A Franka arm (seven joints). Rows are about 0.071 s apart.
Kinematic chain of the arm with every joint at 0, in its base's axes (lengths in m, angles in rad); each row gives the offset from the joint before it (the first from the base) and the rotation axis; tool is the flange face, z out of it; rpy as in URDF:
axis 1: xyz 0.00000 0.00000 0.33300 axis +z
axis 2: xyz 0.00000 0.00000 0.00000 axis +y
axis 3: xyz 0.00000 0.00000 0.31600 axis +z
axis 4: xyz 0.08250 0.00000 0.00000 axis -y
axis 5: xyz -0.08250 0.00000 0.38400 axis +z
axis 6: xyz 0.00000 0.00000 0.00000 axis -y
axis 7: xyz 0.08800 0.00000 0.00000 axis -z
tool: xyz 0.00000 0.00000 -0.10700 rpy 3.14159 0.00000 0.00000
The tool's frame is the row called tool.
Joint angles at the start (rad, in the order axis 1, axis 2, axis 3, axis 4, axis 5, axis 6, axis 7):
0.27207 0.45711 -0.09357 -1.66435 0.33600 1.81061 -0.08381
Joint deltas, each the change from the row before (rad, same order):
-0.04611 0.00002 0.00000 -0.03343 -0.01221 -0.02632 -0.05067
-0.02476 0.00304 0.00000 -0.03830 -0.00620 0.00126 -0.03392
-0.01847 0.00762 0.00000 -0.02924 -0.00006 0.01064 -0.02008
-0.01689 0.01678 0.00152 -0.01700 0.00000 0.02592 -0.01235
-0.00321 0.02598 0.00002 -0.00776 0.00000 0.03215 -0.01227
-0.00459 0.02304 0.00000 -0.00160 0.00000 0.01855 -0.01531
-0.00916 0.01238 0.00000 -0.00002 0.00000 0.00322 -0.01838
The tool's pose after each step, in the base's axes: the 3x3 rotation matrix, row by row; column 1 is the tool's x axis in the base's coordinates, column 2 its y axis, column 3 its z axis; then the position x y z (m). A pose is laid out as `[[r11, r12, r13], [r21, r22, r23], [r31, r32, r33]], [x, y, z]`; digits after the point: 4 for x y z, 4 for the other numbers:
[[0.9257, 0.0872, -0.3681], [0.1794, -0.9579, 0.2241], [-0.3330, -0.2735, -0.9024]], [0.6151, 0.1146, 0.3093]
[[0.9134, 0.0855, -0.3980], [0.1869, -0.9567, 0.2234], [-0.3616, -0.2784, -0.8898]], [0.6072, 0.0968, 0.2918]
[[0.9061, 0.0755, -0.4162], [0.1841, -0.9562, 0.2274], [-0.3808, -0.2827, -0.8804]], [0.6015, 0.0840, 0.2759]
[[0.9059, 0.0637, -0.4186], [0.1739, -0.9574, 0.2306], [-0.3861, -0.2817, -0.8784]], [0.5999, 0.0732, 0.2600]
[[0.9060, 0.0649, -0.4182], [0.1734, -0.9584, 0.2269], [-0.3861, -0.2781, -0.8796]], [0.5998, 0.0699, 0.2423]
[[0.9040, 0.0692, -0.4219], [0.1783, -0.9580, 0.2248], [-0.3886, -0.2785, -0.8783]], [0.5999, 0.0662, 0.2284]
[[0.9009, 0.0739, -0.4277], [0.1861, -0.9560, 0.2269], [-0.3921, -0.2840, -0.8750]], [0.5995, 0.0605, 0.2210]

